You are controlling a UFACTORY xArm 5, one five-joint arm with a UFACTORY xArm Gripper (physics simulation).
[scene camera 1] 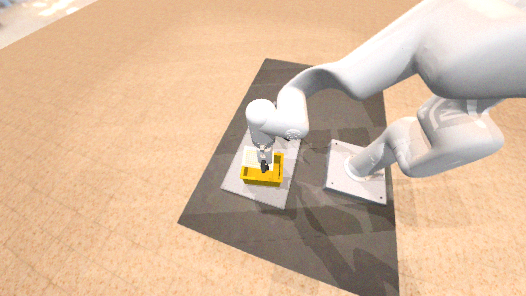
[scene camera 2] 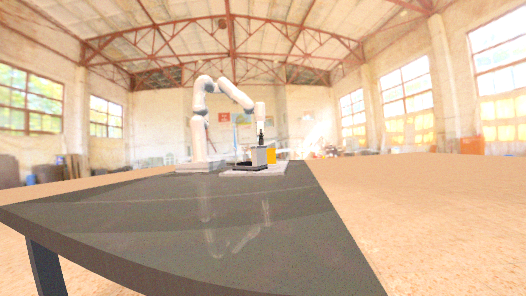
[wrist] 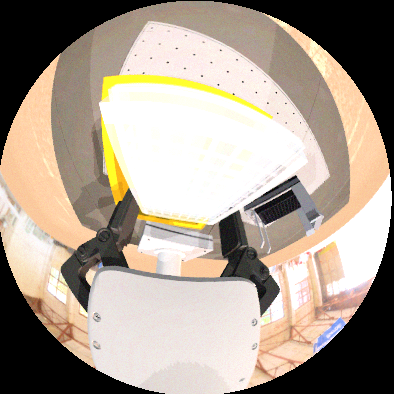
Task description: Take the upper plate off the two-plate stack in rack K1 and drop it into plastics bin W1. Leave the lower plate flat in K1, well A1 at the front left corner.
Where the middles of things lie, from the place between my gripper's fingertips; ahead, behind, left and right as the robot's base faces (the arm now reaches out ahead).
The white plate (wrist: 186,153) is 3 cm ahead of my hand, 1 cm to the left of it and 1 cm above it.
